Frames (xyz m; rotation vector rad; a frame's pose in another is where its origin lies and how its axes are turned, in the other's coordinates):
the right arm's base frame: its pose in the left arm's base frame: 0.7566 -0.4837 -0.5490 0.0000 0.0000 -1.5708
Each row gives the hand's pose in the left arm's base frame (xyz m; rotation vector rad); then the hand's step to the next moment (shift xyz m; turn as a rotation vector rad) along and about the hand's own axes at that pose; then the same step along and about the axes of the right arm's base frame.
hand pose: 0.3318 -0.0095 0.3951 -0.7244 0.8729 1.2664
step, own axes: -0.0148 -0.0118 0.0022 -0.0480 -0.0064 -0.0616
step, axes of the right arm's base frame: 0.0074 0.0108 0.0138 0.0773 -0.0066 0.0109
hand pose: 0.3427 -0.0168 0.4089 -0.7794 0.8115 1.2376
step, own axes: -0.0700 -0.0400 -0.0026 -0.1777 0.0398 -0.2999
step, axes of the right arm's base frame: 0.0426 0.0295 0.0618 0.3379 -0.0945 0.0002
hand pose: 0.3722 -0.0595 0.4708 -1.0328 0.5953 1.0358
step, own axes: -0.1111 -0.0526 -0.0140 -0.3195 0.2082 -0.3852
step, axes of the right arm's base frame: 0.0650 0.0014 0.1053 0.4500 -0.3020 0.0105
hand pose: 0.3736 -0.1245 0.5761 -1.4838 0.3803 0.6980
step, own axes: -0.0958 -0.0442 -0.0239 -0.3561 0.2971 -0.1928
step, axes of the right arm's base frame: 0.0392 -0.0397 0.0927 0.2733 -0.4209 -0.0198
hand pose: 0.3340 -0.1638 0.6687 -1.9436 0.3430 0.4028
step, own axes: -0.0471 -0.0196 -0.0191 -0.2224 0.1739 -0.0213
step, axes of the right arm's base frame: 0.0074 -0.0320 0.0435 0.0750 -0.2701 -0.0396
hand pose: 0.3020 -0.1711 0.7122 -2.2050 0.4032 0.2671
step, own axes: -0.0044 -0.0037 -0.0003 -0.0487 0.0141 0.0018
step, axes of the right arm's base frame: -0.0028 -0.0027 0.0043 -0.0026 -0.0504 0.0047
